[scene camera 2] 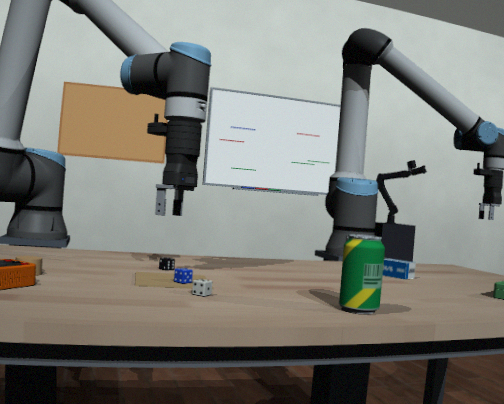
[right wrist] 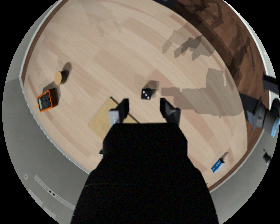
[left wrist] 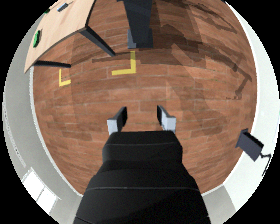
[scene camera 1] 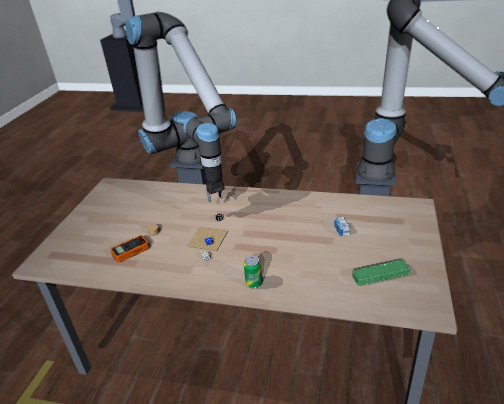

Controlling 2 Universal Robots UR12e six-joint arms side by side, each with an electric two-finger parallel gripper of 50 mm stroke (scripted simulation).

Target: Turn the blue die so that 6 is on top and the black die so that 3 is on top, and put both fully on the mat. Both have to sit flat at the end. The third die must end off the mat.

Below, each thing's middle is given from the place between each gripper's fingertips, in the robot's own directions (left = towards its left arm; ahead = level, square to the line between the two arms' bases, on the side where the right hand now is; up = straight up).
The tan mat (scene camera 2: 147, 279) lies 150 mm ahead of my right hand (scene camera 2: 168, 215) and 130 mm below it.
